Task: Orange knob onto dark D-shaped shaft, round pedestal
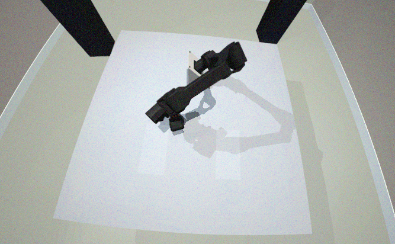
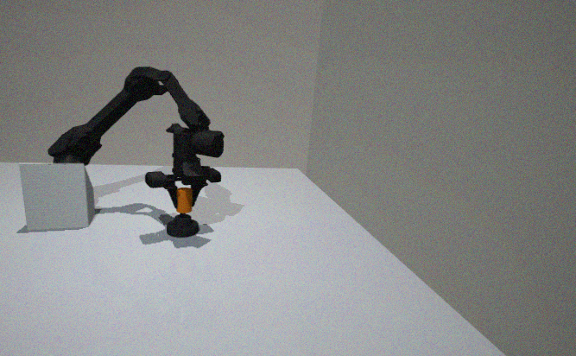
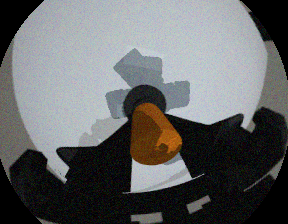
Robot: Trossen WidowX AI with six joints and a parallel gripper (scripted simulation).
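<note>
The orange knob is 2 cm above my gripper tip. From my gripper tip the other things lie so: round black pedestal (4 cm below).
</note>
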